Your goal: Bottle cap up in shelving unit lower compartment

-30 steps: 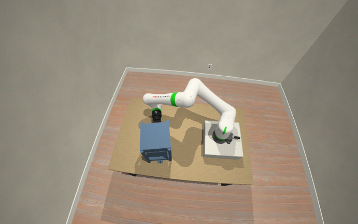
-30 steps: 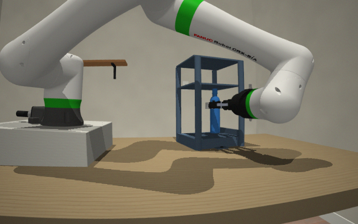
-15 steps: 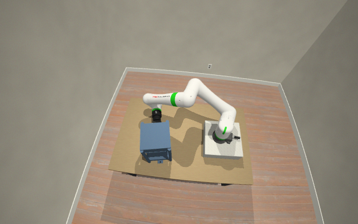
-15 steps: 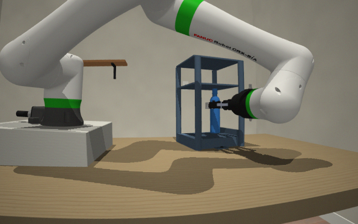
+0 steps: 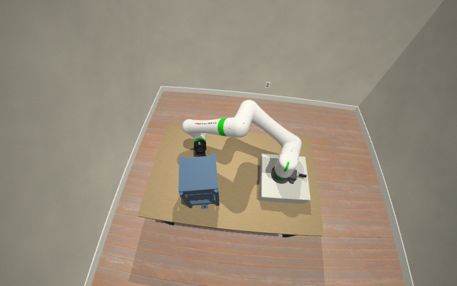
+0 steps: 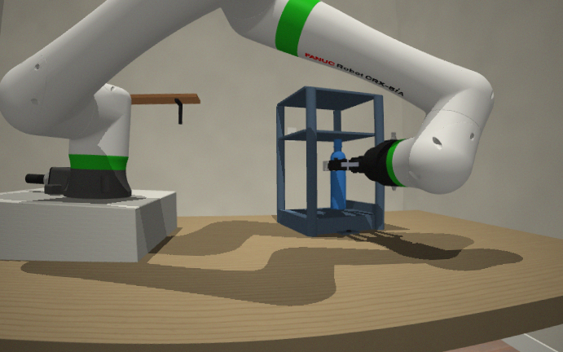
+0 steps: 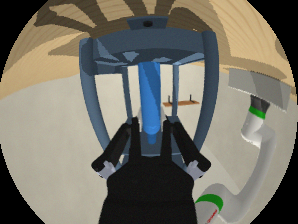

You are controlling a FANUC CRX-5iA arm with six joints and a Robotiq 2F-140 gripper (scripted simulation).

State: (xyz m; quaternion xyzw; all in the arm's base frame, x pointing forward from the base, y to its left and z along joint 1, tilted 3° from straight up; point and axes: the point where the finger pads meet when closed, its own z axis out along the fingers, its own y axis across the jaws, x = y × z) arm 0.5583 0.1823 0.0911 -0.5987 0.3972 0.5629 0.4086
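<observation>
Now: hand 60 mm to the right of the shelving unit, 20 mm past it and 10 mm below it. The rest, counted from my hand: blue bottle 10 mm above.
</observation>
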